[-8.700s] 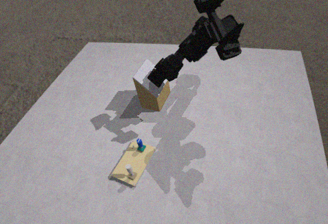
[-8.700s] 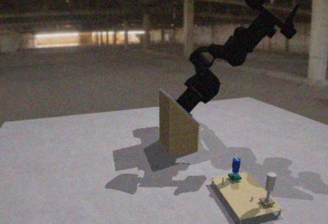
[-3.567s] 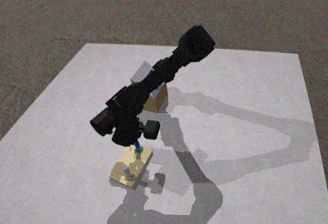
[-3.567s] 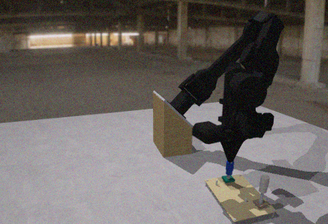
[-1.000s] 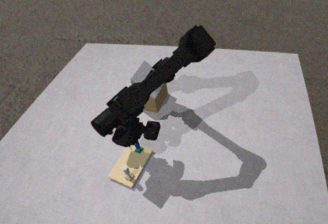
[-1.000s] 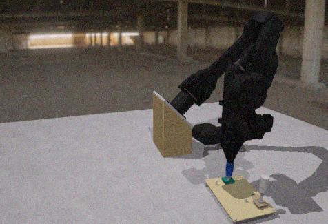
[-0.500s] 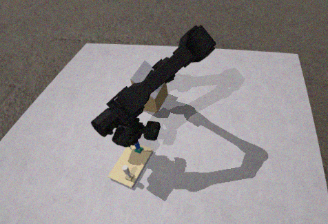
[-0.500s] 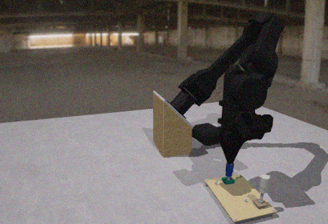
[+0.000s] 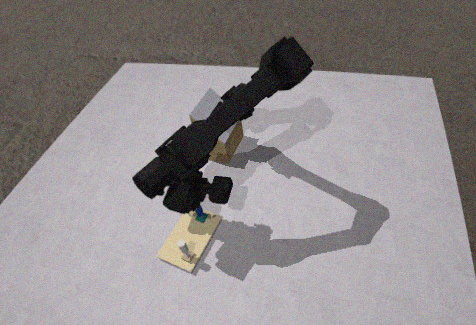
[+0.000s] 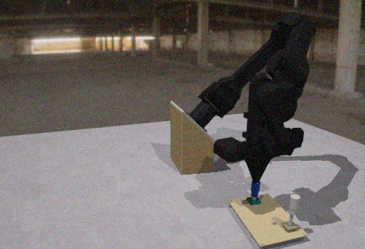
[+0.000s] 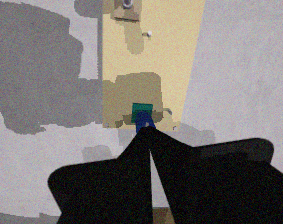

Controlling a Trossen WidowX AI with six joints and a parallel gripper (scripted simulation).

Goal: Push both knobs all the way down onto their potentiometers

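Right now my gripper tip is 10 mm above the blue knob. Round my gripper tip: grey knob: 110 mm ahead, 20 mm to the left.
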